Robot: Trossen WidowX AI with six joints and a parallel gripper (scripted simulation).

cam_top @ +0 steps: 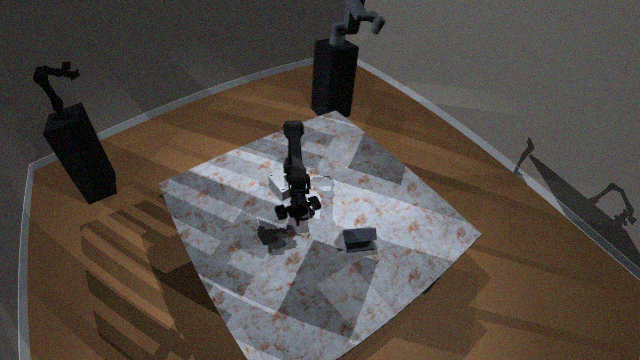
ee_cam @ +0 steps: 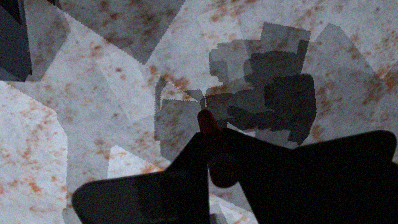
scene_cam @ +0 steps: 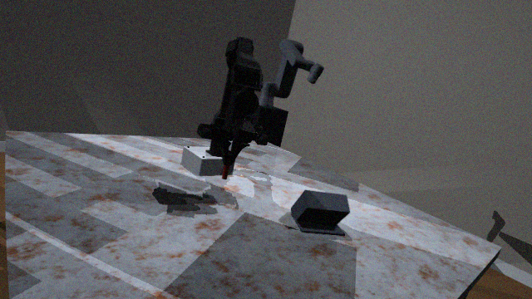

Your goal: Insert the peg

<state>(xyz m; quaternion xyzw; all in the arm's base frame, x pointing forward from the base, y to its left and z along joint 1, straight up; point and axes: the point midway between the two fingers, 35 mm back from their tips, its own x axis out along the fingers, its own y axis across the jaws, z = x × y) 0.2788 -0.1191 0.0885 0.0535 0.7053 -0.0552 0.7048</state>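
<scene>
My gripper tip is 23 cm to the right of the dark sloped panel, 16 cm short of it and 8 cm above it. Also, from my gripper tip: red round peg: 2 cm above.
</scene>
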